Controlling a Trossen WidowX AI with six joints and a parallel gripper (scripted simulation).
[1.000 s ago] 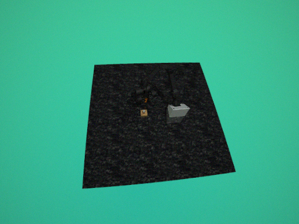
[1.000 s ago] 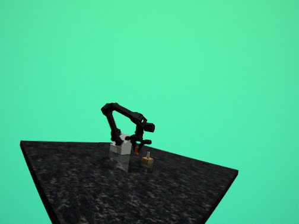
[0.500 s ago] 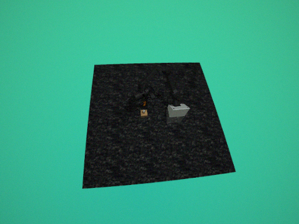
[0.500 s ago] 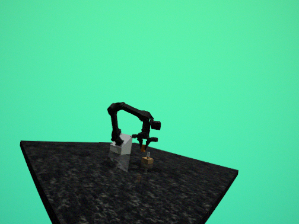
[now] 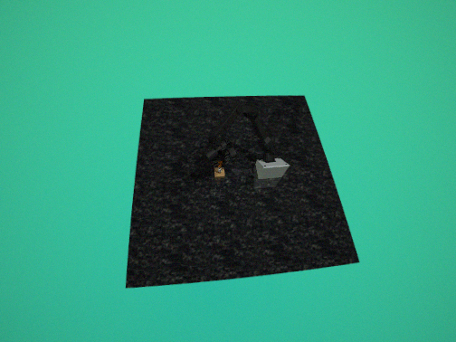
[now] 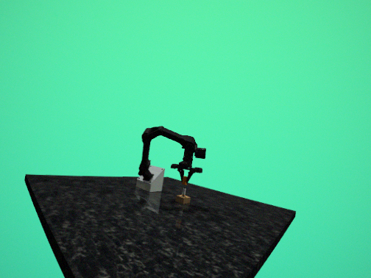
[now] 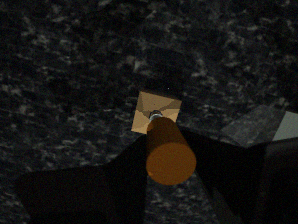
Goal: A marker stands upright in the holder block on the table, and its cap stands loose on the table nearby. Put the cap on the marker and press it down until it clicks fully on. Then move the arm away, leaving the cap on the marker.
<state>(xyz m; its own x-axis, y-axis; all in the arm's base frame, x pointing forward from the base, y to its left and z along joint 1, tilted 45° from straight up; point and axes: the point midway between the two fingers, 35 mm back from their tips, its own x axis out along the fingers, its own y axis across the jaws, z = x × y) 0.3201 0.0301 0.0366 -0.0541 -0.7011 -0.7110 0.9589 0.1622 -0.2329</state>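
My gripper tip is 1 cm to the right of the marker and 5 cm above it. Also, from my gripper tip: orange cap (1 cm above); holder block (1 cm to the left, 10 cm below).
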